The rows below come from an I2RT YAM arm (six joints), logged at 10 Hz.
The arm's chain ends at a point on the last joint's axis. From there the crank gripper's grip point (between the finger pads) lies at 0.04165 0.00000 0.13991 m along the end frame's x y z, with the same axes.
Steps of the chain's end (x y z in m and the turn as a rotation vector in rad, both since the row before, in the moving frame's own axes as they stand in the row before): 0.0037, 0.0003, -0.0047, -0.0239, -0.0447, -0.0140; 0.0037, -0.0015, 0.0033, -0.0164, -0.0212, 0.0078; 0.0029, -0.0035, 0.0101, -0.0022, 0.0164, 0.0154; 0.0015, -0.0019, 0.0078, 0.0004, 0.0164, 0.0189; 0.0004, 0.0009, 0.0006, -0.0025, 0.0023, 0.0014
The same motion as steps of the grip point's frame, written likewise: -0.0026, 0.0031, -0.0030, -0.0239, -0.0447, -0.0140; 0.0007, 0.0011, 0.0041, -0.0164, -0.0212, 0.0078; 0.0052, -0.0025, 0.0094, -0.0022, 0.0164, 0.0154; 0.0038, -0.0011, 0.0071, 0.0004, 0.0164, 0.0189; 0.0007, 0.0013, 0.0005, -0.0025, 0.0023, 0.0014
